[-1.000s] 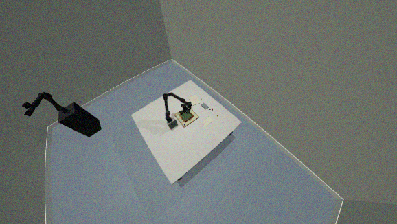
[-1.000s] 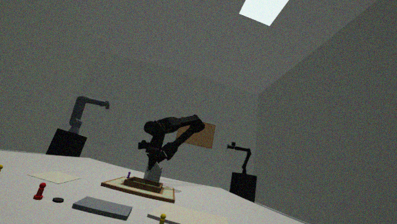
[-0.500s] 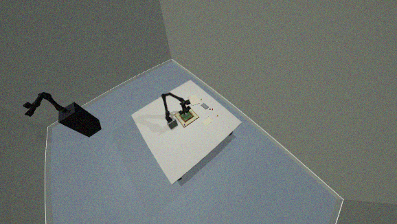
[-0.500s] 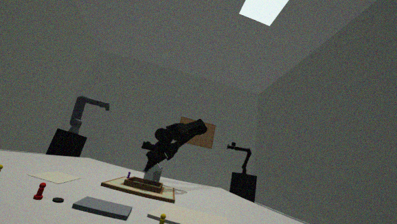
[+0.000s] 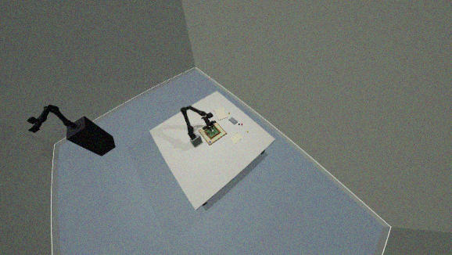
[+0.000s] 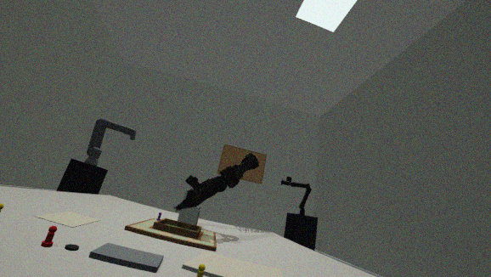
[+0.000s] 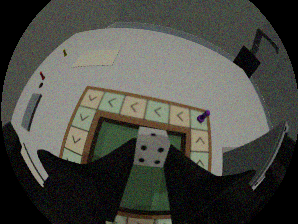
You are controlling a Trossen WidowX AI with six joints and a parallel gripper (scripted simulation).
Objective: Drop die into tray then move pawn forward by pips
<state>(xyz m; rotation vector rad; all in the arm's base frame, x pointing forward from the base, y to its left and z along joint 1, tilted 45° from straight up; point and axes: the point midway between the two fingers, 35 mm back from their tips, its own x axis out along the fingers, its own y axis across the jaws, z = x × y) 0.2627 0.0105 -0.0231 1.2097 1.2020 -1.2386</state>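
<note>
Now: gripper tip 110 mm past the purple pawn, 80 mm to the left of it and 60 mm above it. The rest, counted from my gripper tip: grey die right at my gripper tip; green tray 10 mm ahead, 30 mm to the left, 80 mm below; pale card 190 mm ahead, 260 mm to the right, 90 mm below.
</note>
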